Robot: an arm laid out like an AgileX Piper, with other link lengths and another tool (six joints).
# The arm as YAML. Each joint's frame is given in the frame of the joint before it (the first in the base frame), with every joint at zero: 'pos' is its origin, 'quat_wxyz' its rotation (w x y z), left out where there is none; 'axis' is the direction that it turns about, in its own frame. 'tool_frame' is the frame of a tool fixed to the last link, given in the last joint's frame.
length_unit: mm
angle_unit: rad
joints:
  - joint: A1
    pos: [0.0, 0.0, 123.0]
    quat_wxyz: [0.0, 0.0, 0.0, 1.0]
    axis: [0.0, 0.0, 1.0]
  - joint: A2
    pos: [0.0, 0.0, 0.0]
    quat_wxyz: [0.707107, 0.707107, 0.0, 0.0]
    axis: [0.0, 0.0, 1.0]
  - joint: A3
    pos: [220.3, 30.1, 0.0]
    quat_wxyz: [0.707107, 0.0, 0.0, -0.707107]
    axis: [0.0, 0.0, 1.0]
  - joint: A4
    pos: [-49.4, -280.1, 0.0]
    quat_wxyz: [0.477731, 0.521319, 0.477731, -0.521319]
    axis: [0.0, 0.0, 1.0]
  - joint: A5
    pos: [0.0, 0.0, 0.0]
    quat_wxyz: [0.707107, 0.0, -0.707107, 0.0]
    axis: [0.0, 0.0, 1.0]
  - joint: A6
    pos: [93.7, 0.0, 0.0]
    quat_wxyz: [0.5, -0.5, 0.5, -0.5]
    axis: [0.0, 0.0, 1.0]
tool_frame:
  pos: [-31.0, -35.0, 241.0]
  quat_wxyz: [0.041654, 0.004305, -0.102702, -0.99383]
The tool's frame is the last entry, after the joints.
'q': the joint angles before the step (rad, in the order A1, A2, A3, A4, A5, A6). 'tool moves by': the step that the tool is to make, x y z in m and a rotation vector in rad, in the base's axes. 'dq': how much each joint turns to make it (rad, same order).
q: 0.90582, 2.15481, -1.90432, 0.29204, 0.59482, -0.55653
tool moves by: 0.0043, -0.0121, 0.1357, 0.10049, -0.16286, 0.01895
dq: 0.00001, -0.24052, 0.00015, -0.06686, 0.06279, 0.00002
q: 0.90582, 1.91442, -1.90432, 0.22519, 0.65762, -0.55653
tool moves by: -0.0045, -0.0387, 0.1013, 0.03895, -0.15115, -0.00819
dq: 0.00214, -0.20711, 0.00042, -0.10424, 0.08264, 0.01157
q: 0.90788, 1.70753, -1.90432, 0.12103, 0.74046, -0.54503
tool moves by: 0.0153, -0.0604, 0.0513, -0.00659, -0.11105, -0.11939
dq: 0.00442, -0.17927, 0.07215, -0.21880, 0.04299, 0.12589
